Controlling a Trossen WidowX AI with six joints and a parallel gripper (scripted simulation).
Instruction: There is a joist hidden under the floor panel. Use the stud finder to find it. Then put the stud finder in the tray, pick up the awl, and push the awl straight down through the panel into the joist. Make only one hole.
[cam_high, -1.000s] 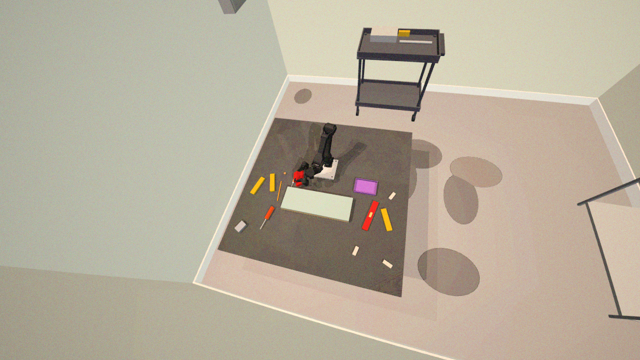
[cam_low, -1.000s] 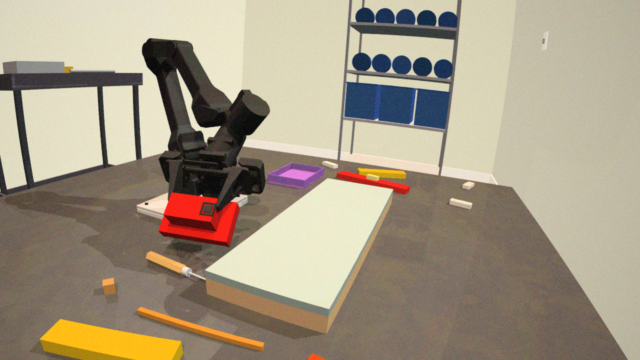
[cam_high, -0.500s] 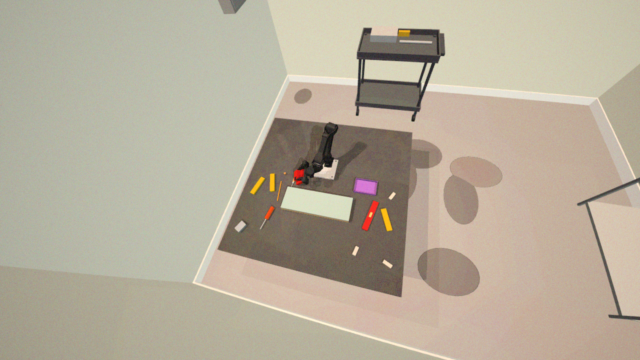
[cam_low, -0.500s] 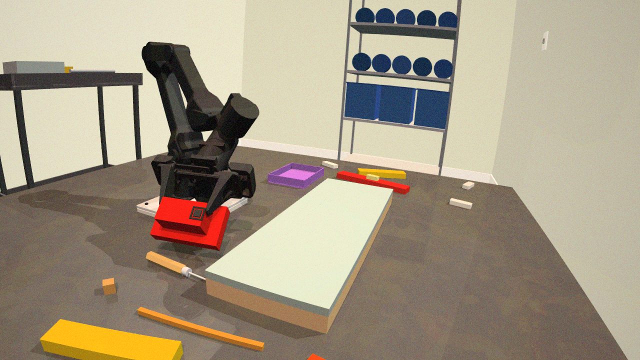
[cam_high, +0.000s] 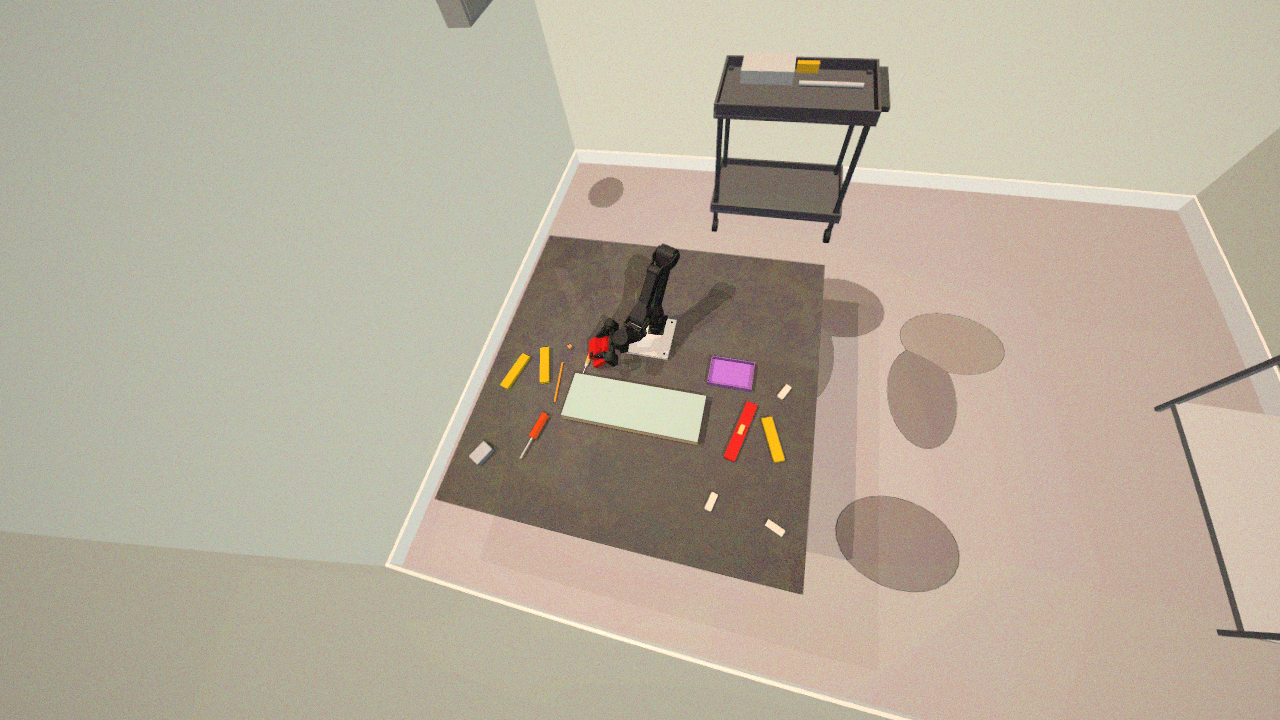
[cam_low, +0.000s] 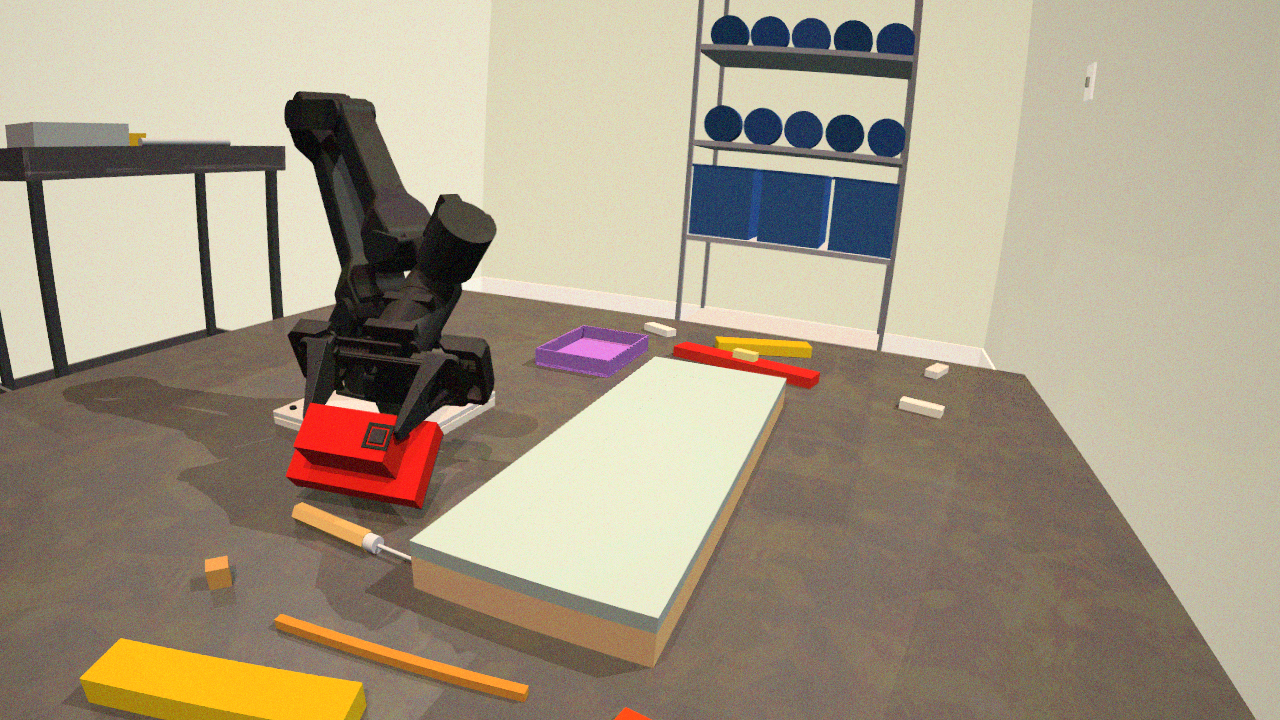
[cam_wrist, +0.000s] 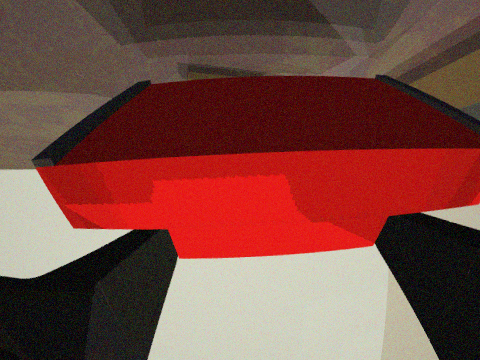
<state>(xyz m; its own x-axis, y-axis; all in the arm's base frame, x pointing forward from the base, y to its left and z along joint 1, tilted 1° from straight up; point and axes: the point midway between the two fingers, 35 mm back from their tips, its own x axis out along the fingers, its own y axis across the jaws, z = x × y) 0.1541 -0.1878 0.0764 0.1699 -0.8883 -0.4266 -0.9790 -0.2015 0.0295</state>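
Right now my gripper tip is 40 mm short of the awl, 40 mm to the left of it and 70 mm above it. Also, from my gripper tip: small orange cube 30 mm behind, 130 mm to the right, 70 mm below; then red stud finder 10 mm ahead, 10 mm below; then square indicator light 30 mm ahead.
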